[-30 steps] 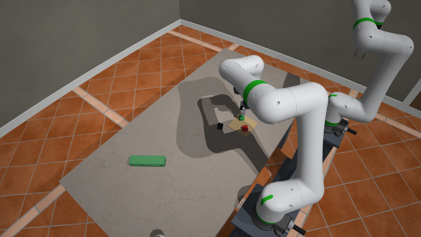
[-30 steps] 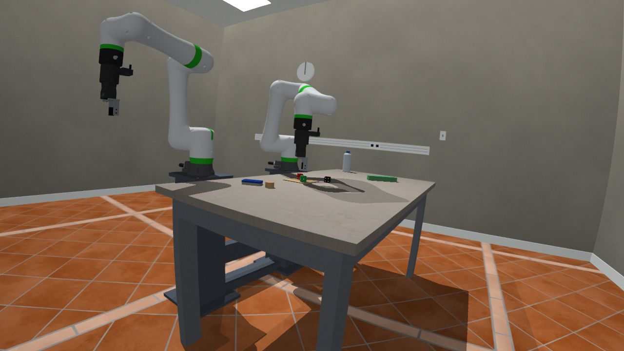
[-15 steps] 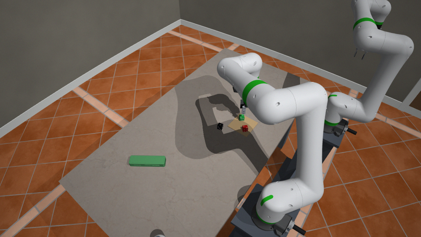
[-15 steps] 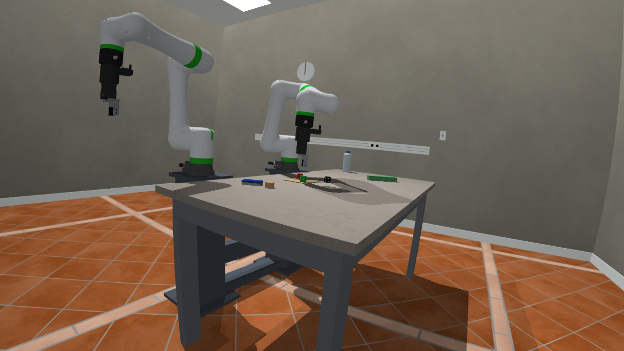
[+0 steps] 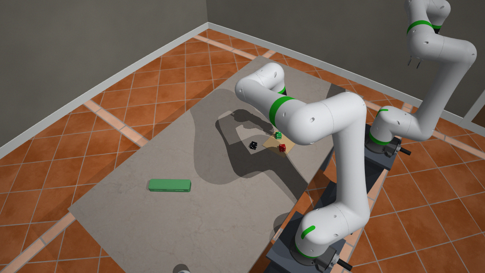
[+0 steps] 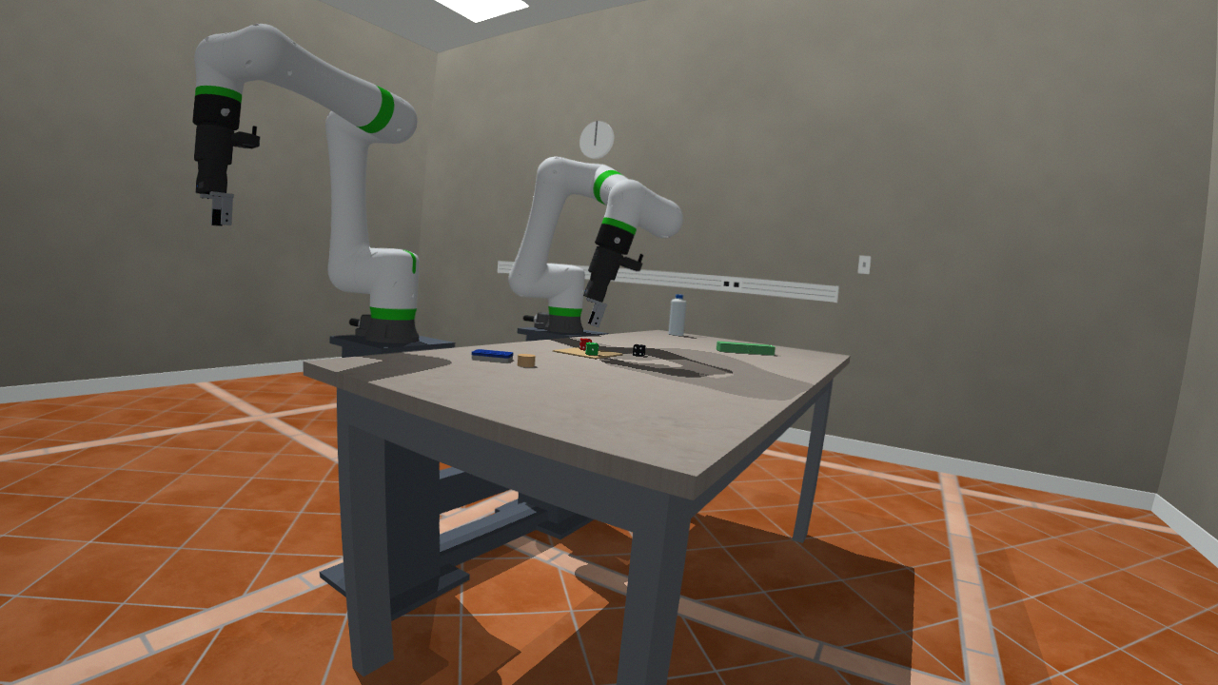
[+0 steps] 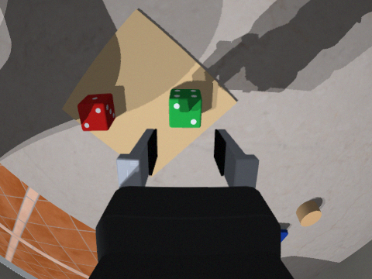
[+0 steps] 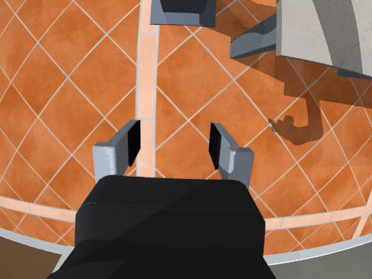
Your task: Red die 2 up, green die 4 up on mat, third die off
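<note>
Now: the green die 8 cm below my left hand. From my left hand the other things lie so: tan mat: 4 cm behind, 3 cm to the left, 10 cm below; then red die: 7 cm behind, 6 cm to the left, 8 cm below; then black die: 6 cm ahead, 14 cm to the left, 8 cm below.
</note>
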